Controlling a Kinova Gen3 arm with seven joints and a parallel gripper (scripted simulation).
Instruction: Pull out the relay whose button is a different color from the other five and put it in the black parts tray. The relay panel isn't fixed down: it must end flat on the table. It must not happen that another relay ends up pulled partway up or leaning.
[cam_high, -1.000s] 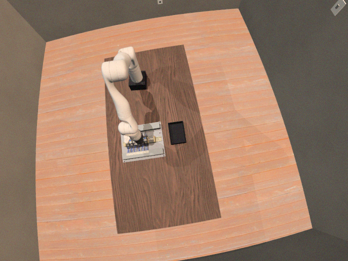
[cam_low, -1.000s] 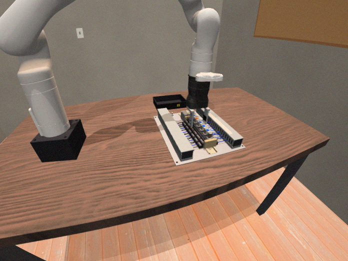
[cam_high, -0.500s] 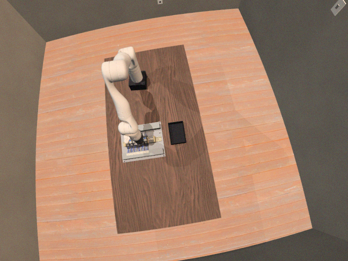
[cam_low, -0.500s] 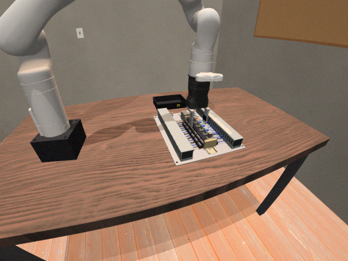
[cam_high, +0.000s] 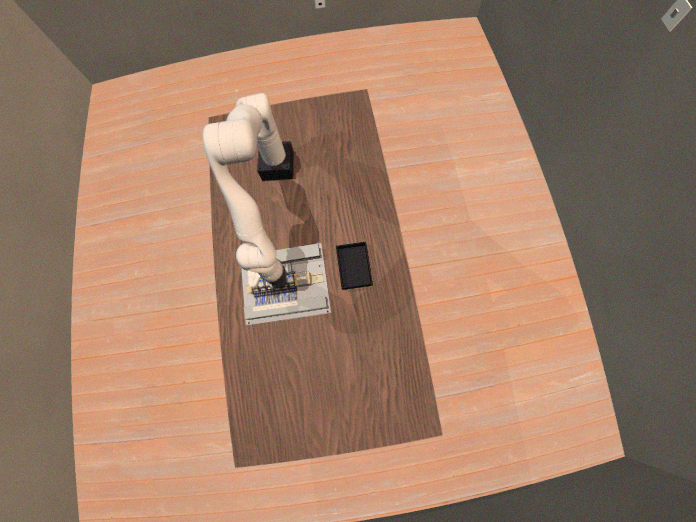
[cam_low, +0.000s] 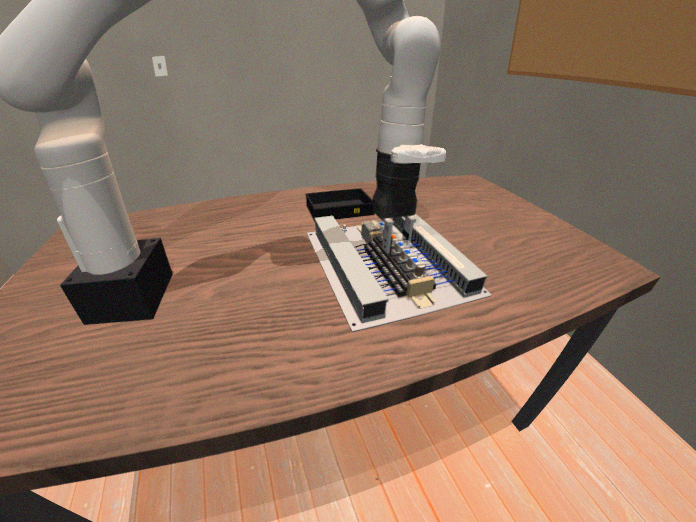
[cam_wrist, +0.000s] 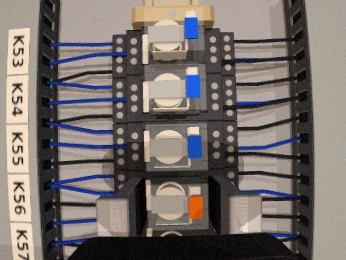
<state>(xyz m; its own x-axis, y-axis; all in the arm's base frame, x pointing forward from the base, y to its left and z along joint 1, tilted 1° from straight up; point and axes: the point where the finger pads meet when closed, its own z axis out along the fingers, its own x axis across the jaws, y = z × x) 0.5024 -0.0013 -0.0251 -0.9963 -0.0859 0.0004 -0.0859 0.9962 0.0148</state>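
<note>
My hand is 1 cm above the grey relay. From my hand the other things lie so: relay panel: 3 cm below, 2 cm to the left; black parts tray: 29 cm to the left, 5 cm behind, 4 cm below.
</note>
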